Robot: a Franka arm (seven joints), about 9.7 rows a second.
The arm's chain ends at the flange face. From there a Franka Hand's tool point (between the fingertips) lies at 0.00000 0.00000 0.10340 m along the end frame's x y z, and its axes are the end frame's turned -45 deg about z.
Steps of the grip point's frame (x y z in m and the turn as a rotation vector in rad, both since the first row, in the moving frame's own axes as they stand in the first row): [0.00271, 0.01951, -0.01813, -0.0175, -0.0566, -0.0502]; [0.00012, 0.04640, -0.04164, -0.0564, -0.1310, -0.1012]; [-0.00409, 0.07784, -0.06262, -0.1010, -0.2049, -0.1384]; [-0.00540, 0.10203, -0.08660, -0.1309, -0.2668, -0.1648]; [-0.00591, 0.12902, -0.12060, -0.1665, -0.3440, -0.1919]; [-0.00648, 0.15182, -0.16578, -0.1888, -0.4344, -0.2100]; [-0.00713, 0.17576, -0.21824, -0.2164, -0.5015, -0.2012]
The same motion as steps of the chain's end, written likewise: [0.01843, 0.00640, -0.01795, -0.0524, -0.0276, -0.0502]; [0.03763, 0.01882, -0.04059, -0.1325, -0.0528, -0.1012]; [0.05812, 0.03531, -0.05994, -0.2163, -0.0735, -0.1384]; [0.07570, 0.04663, -0.08208, -0.2812, -0.0961, -0.1648]; [0.09611, 0.05799, -0.11316, -0.3610, -0.1255, -0.1919]; [0.11526, 0.06654, -0.15444, -0.4407, -0.1737, -0.2100]; [0.13379, 0.07771, -0.20325, -0.5076, -0.2016, -0.2012]
